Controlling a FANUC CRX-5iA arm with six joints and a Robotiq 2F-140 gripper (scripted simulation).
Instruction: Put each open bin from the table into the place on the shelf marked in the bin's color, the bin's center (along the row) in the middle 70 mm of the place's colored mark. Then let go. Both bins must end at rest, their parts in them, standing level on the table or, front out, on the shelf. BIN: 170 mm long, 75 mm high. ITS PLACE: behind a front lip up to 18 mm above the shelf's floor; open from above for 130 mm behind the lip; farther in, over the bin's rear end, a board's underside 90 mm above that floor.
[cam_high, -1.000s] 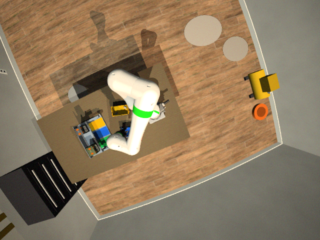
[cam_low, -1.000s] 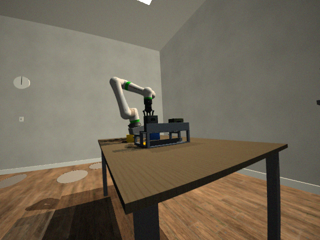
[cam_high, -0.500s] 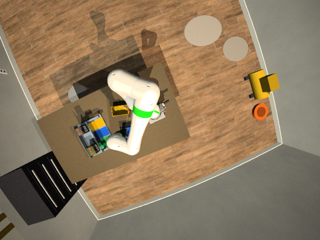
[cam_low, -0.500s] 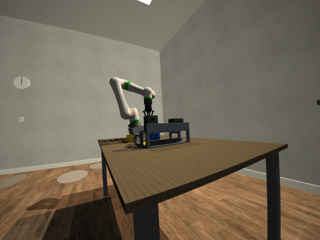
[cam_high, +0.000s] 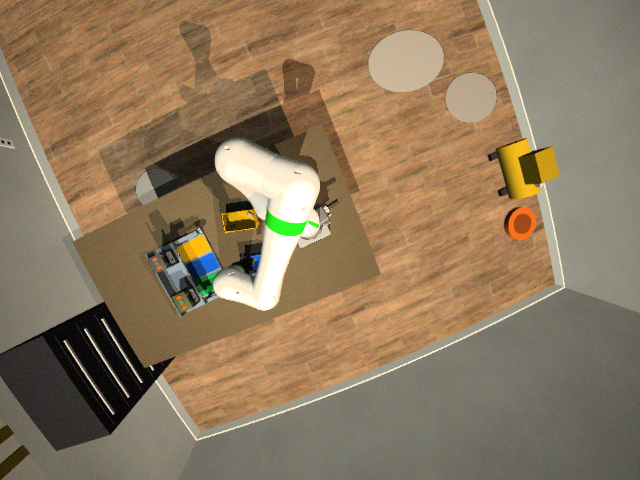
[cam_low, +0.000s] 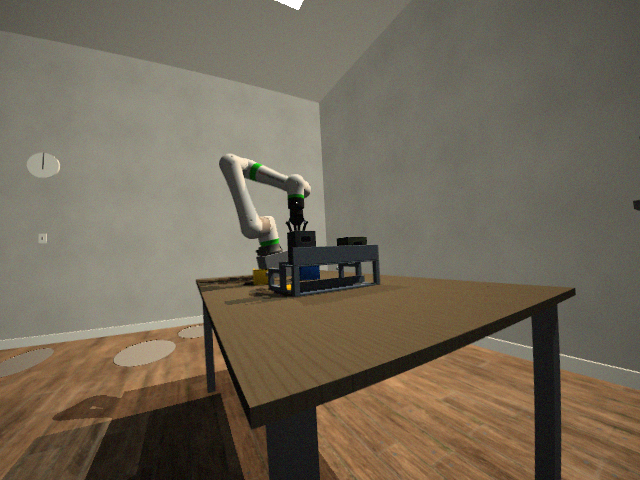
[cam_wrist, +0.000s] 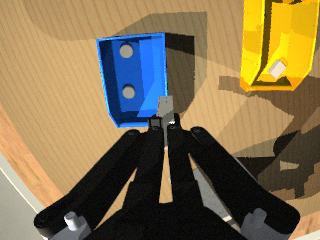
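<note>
Now: hand 20 mm short of the blue bin, 50 mm to the right of it and 150 mm above it. Round my hand: yellow bin: 30 mm behind, 200 mm to the right, 150 mm below; blue mark: 320 mm ahead, 120 mm to the right, 180 mm below; green mark: 340 mm ahead, 10 mm to the right, 180 mm below.
</note>
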